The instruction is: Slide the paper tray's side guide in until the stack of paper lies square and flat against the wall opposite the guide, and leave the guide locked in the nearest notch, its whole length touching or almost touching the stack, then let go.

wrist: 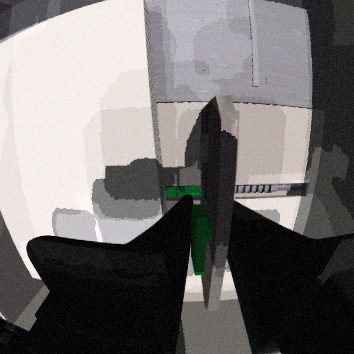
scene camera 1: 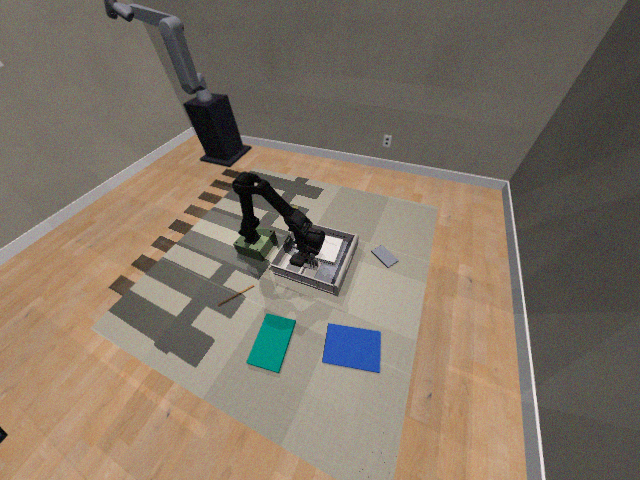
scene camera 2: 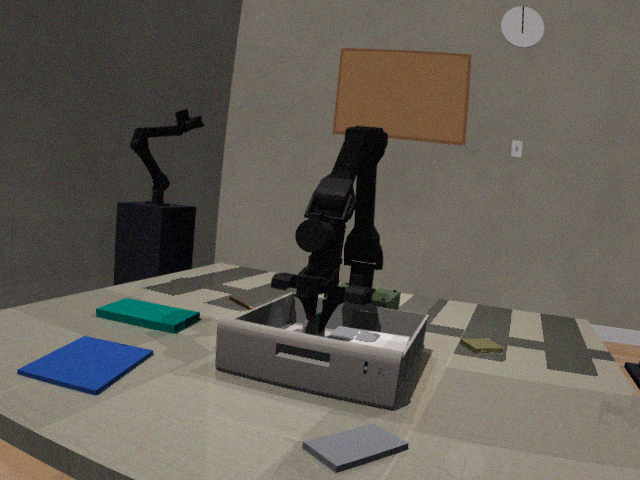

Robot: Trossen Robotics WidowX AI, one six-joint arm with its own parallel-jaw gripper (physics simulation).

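Seen in the pictures: gripper, fingertip midpoint: (wrist: 203,201) (scene camera 1: 307,259) (scene camera 2: 315,332); arm's base, link origin: (scene camera 1: 252,238).
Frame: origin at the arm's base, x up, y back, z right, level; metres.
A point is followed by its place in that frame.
The grey paper tray (scene camera 1: 305,281) @[x -0.044, y -0.344, z 0.102 m] (scene camera 2: 248,351) @[x -0.028, y -0.501, z 0.042 m] stands below the arm. The white paper stack (scene camera 1: 330,248) @[x -0.034, y -0.383, z -0.108 m] (scene camera 2: 387,341) @[x -0.034, y -0.270, z -0.137 m] (wrist: 75,75) @[x -0.034, y -0.383, z -0.077 m] lies in it, on the left in the wrist view. The dark, upright side guide (wrist: 225,155) @[x 0.002, y -0.339, z 0.000 m] stands right of the stack, with a gap between them. Its green latch lever (wrist: 201,240) @[x 0.005, y -0.306, z -0.007 m] lies close against the guide's left side. A notched strip (wrist: 255,189) @[x -0.071, y -0.299, z 0.049 m] shows to its right. My gripper (scene camera 1: 311,264) @[x -0.032, y -0.307, z -0.002 m] (scene camera 2: 313,330) @[x -0.032, y -0.307, z -0.002 m] (wrist: 203,201) @[x -0.032, y -0.307, z -0.002 m] reaches down into the tray, its fingers shut on the guide and lever. The guide's lower end is partly hidden.
A teal slab (scene camera 1: 271,343) @[x -0.060, y -0.335, z 0.393 m] (scene camera 2: 147,313) @[x -0.060, y -0.351, z 0.369 m], a blue slab (scene camera 1: 351,347) @[x -0.070, y -0.625, z 0.284 m] (scene camera 2: 85,364) @[x -0.069, y -0.649, z 0.267 m], a grey slab (scene camera 1: 384,255) @[x -0.067, y -0.638, z -0.186 m] (scene camera 2: 356,446) @[x -0.067, y -0.649, z -0.190 m] and a brown stick (scene camera 1: 236,295) @[x -0.073, y -0.071, z 0.272 m] lie around the tray. A yellow pad (scene camera 2: 481,345) @[x -0.067, y -0.069, z -0.316 m] lies to the right in scene camera 2. Tray walls surround the gripper.
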